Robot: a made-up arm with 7 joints. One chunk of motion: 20 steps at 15 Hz.
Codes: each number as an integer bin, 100 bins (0 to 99) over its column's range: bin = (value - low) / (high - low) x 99, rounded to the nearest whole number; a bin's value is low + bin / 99 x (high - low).
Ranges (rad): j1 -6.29..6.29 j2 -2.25..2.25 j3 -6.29..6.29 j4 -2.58..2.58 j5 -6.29..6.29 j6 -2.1..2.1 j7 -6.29..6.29
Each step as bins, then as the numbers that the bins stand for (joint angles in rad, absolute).
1 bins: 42 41 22 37 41 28 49
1 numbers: -0.9530 -0.3864 -3.4944 -0.6515 -1.0801 -0.9121 -0.0635
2 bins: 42 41 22 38 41 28 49
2 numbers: -0.9530 -0.3864 -3.4944 -0.5994 -1.0801 -0.9121 -0.0635
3 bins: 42 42 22 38 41 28 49
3 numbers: -0.9530 -0.3409 -3.4944 -0.5994 -1.0801 -0.9121 -0.0635
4 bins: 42 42 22 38 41 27 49
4 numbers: -0.9530 -0.3409 -3.4944 -0.5994 -1.0801 -0.9545 -0.0635
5 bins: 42 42 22 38 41 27 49
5 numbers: -0.9530 -0.3409 -3.4944 -0.5994 -1.0801 -0.9545 -0.0635
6 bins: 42 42 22 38 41 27 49
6 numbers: -0.9530 -0.3409 -3.4944 -0.5994 -1.0801 -0.9545 -0.0635
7 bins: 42 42 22 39 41 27 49
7 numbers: -0.9530 -0.3409 -3.4944 -0.5473 -1.0801 -0.9545 -0.0635
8 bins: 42 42 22 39 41 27 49
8 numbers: -0.9530 -0.3409 -3.4944 -0.5473 -1.0801 -0.9545 -0.0635
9 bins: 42 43 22 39 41 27 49
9 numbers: -0.9530 -0.2955 -3.4944 -0.5473 -1.0801 -0.9545 -0.0635
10 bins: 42 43 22 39 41 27 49
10 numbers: -0.9530 -0.2955 -3.4944 -0.5473 -1.0801 -0.9545 -0.0635
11 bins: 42 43 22 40 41 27 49
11 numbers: -0.9530 -0.2955 -3.4944 -0.4952 -1.0801 -0.9545 -0.0635
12 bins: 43 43 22 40 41 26 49
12 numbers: -0.8260 -0.2955 -3.4944 -0.4952 -1.0801 -0.9970 -0.0635
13 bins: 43 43 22 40 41 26 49
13 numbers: -0.8260 -0.2955 -3.4944 -0.4952 -1.0801 -0.9970 -0.0635
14 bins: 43 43 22 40 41 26 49
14 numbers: -0.8260 -0.2955 -3.4944 -0.4952 -1.0801 -0.9970 -0.0635
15 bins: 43 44 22 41 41 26 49
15 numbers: -0.8260 -0.2500 -3.4944 -0.4430 -1.0801 -0.9970 -0.0635
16 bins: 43 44 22 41 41 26 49
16 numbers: -0.8260 -0.2500 -3.4944 -0.4430 -1.0801 -0.9970 -0.0635
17 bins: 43 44 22 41 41 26 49
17 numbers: -0.8260 -0.2500 -3.4944 -0.4430 -1.0801 -0.9970 -0.0635
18 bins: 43 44 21 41 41 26 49
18 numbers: -0.8260 -0.2500 -3.6215 -0.4430 -1.0801 -0.9970 -0.0635
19 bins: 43 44 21 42 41 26 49
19 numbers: -0.8260 -0.2500 -3.6215 -0.3909 -1.0801 -0.9970 -0.0635
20 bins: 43 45 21 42 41 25 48
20 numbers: -0.8260 -0.2045 -3.6215 -0.3909 -1.0801 -1.0394 -0.1906
